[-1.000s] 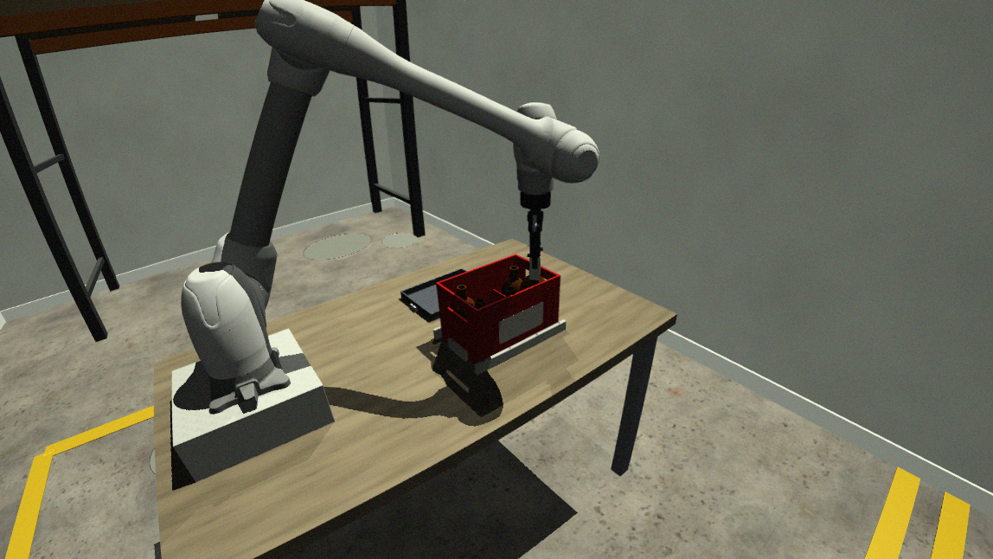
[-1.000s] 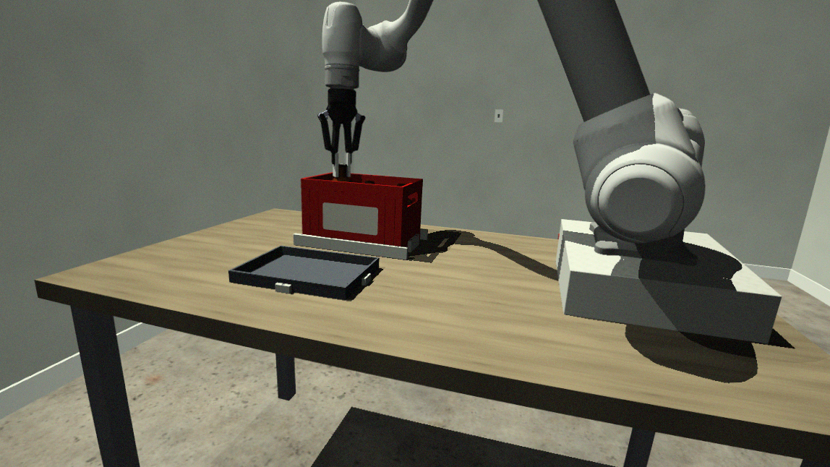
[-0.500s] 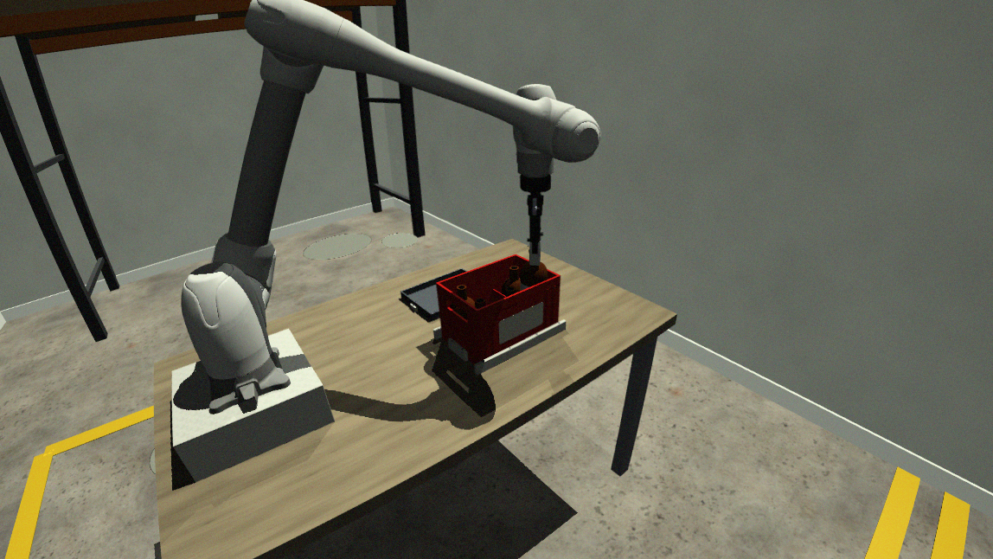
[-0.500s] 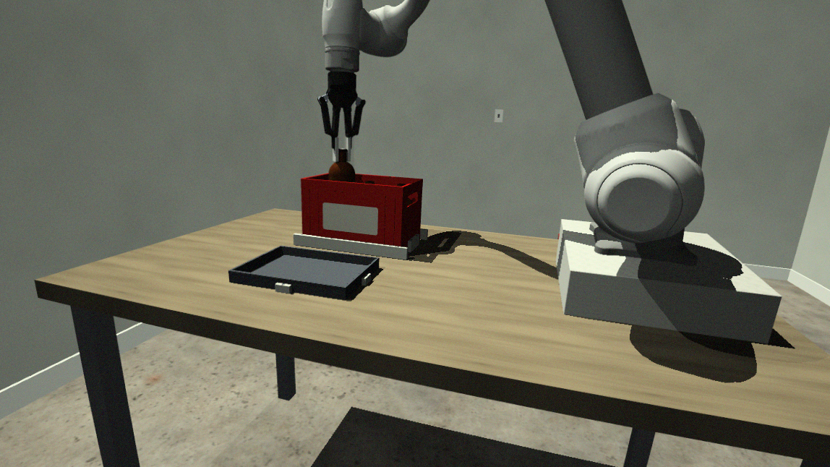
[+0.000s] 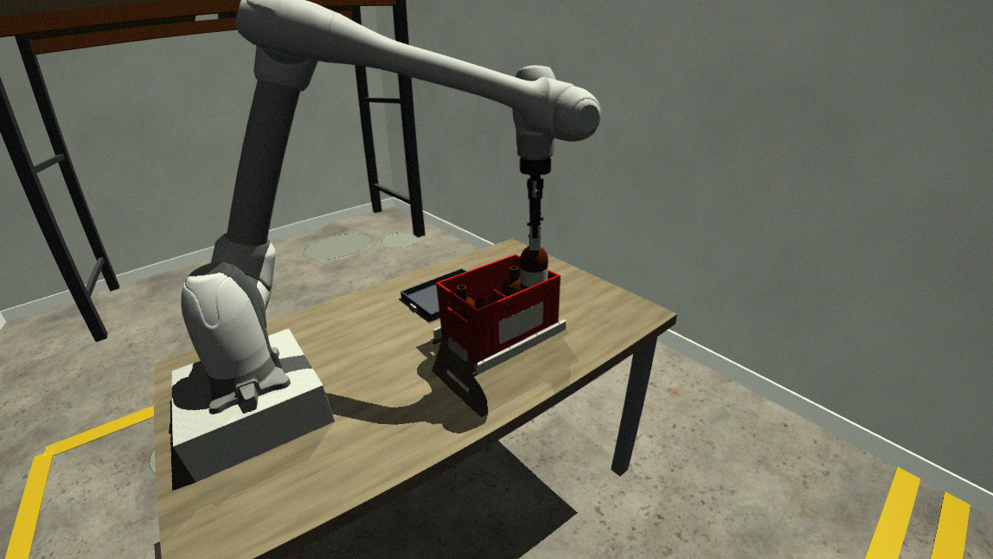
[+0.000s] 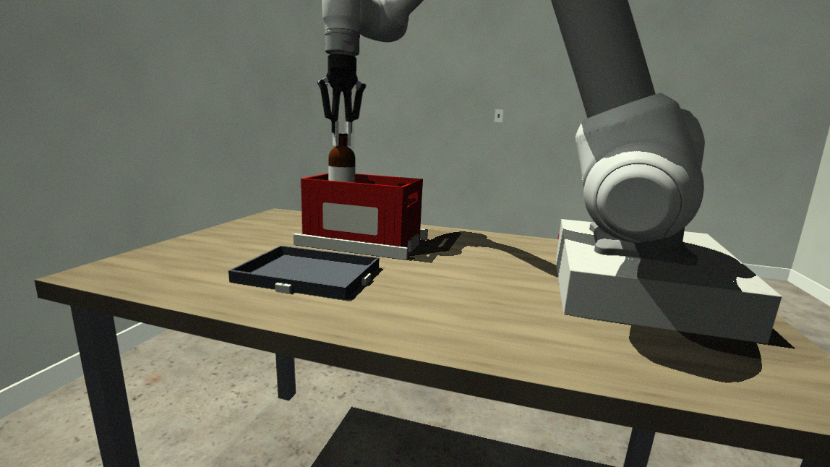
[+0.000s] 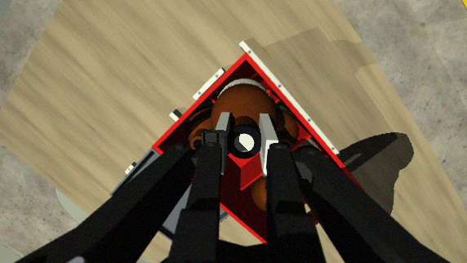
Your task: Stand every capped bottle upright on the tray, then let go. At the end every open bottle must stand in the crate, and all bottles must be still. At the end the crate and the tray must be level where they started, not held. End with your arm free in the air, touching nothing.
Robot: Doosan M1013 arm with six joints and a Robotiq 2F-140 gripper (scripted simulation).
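The brown capped bottle is 7 cm below my hand. Round my hand: red crate: 20 cm below, 9 cm behind, 4 cm to the left; then dark tray: 32 cm to the left, 28 cm below, 10 cm behind.
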